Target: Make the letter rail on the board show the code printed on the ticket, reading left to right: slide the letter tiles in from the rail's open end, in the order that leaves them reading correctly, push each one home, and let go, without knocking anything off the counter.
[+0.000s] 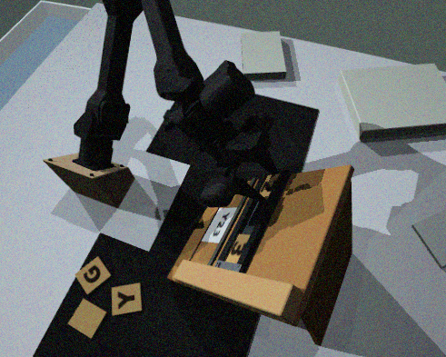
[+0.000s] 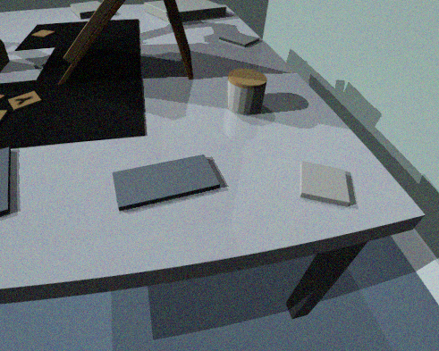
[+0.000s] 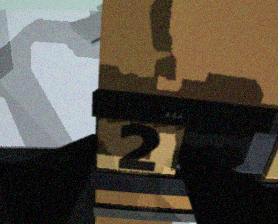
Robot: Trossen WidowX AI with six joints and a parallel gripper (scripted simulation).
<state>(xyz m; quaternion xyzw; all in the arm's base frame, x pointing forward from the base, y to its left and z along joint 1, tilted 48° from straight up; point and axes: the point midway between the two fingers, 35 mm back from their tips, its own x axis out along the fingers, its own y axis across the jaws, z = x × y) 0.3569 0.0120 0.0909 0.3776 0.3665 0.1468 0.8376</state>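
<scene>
Right now the white ticket is 80 mm to the right of my gripper tip, 80 mm below it and 70 mm behind it. Round my gripper tip: letter tile right at my gripper tip; then thin white plate 370 mm ahead, 150 mm below, 120 mm to the left; then blank tile 340 mm to the right, 240 mm behind, 150 mm below.
</scene>
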